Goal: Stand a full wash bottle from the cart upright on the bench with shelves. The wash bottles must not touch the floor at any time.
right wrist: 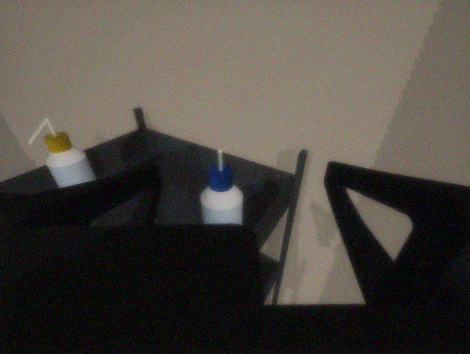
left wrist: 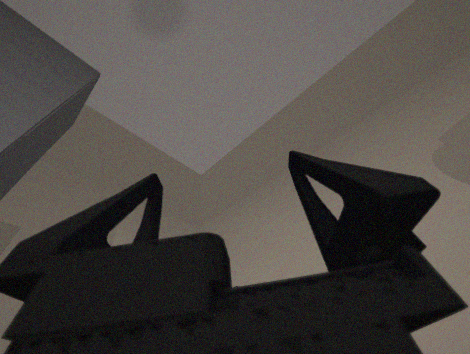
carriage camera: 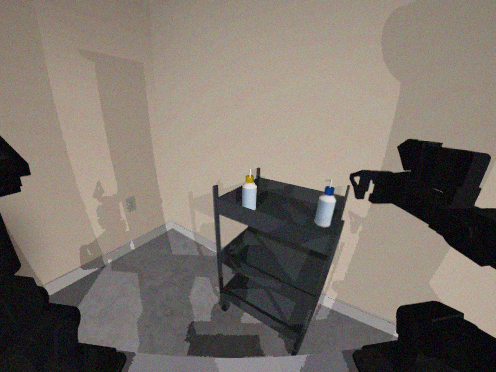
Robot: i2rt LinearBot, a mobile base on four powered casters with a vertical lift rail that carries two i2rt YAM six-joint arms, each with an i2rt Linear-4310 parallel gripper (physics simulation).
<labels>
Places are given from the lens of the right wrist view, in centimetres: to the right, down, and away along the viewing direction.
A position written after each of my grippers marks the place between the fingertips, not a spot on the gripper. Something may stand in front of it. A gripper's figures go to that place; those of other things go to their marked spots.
my right gripper [right wrist: 242, 173]: 0, 0, 13
black cart [right wrist: 183, 165]: -13, -3, 58
</labels>
